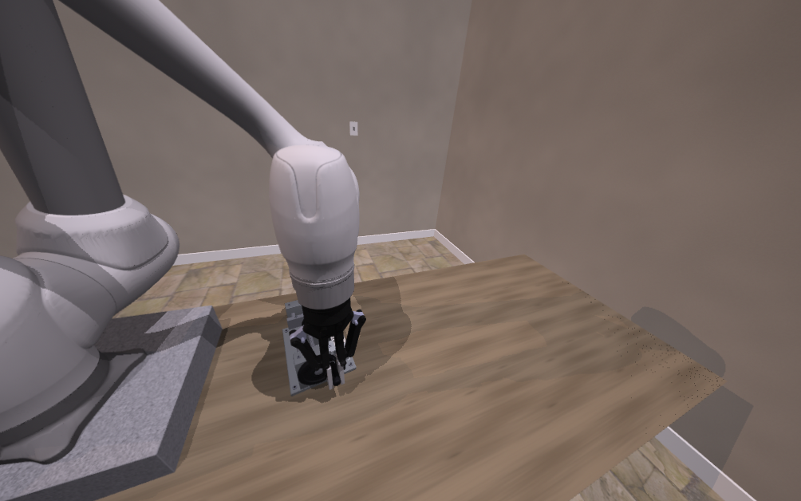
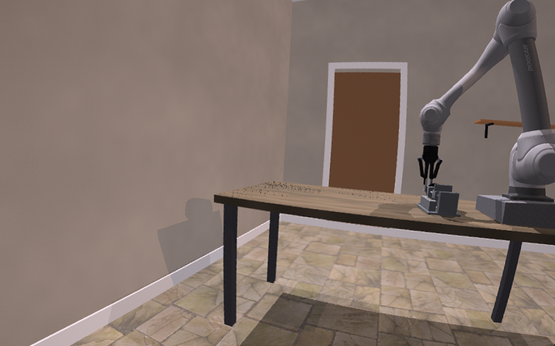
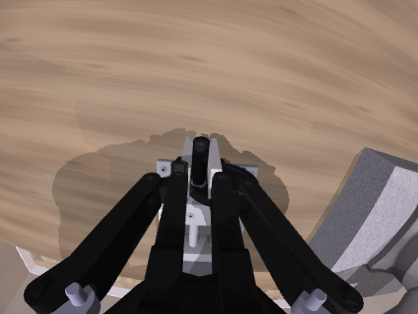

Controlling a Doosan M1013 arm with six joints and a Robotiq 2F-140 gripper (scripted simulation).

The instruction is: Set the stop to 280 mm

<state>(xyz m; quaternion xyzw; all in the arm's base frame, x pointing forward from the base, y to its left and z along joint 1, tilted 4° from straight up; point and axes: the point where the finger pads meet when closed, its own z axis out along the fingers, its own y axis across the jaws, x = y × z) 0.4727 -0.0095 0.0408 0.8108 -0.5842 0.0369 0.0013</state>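
Right now the handwheel is 20 mm to the left of my hand, 20 mm below it and 10 mm behind it.
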